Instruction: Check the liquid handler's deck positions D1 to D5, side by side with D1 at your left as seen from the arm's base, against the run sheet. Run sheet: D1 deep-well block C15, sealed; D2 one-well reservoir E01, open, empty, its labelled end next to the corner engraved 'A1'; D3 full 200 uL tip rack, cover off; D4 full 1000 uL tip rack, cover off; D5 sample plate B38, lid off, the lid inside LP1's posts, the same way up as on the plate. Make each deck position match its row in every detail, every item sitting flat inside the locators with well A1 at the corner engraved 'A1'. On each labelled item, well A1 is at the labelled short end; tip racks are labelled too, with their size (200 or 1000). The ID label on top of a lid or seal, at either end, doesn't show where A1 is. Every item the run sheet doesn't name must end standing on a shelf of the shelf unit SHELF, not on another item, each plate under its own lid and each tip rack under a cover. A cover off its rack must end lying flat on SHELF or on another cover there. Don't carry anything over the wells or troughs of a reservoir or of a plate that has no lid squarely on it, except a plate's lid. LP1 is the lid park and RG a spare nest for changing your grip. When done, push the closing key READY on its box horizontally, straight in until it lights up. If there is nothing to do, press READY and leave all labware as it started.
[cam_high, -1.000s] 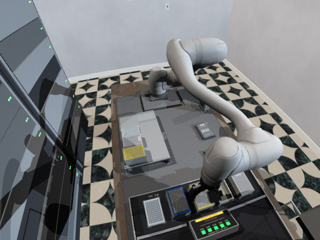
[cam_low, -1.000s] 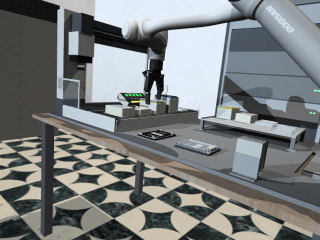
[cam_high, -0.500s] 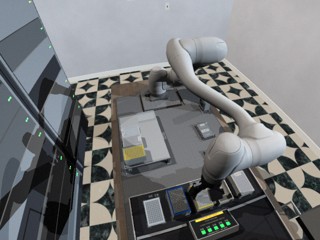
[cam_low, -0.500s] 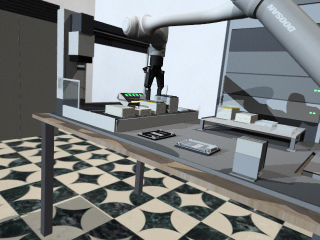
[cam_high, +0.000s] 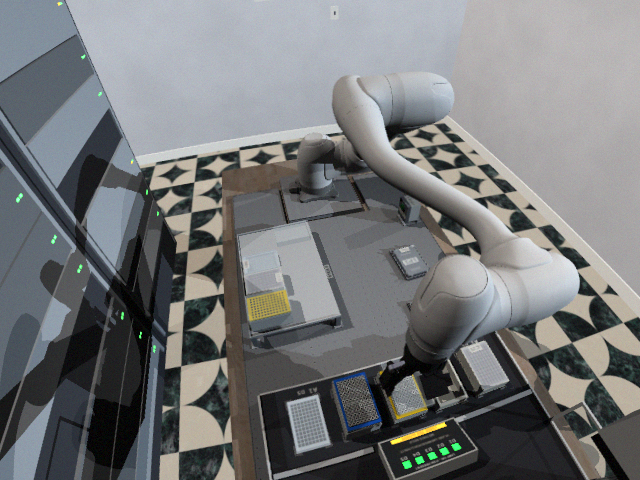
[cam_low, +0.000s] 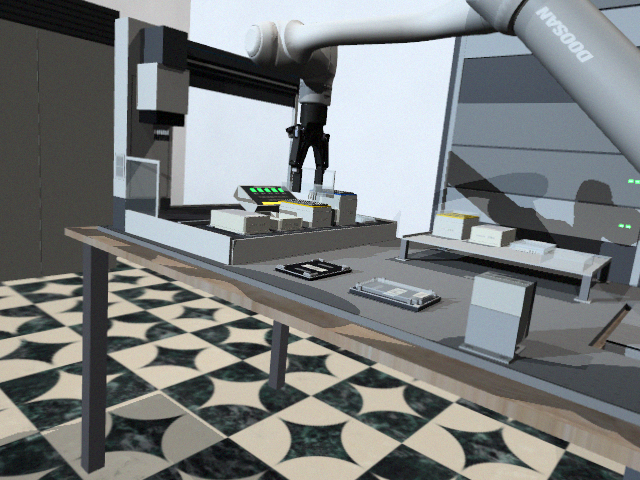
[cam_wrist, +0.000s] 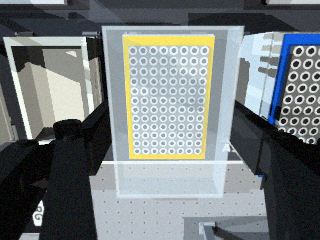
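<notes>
The blue-rimmed tip rack is 130 mm to the right of my hand and 50 mm below it. Round my hand: sample plate 10 mm ahead, 250 mm to the right, 110 mm below; clear tip rack cover 10 mm below; one-well reservoir 10 mm behind, 120 mm to the left, 110 mm below.
</notes>
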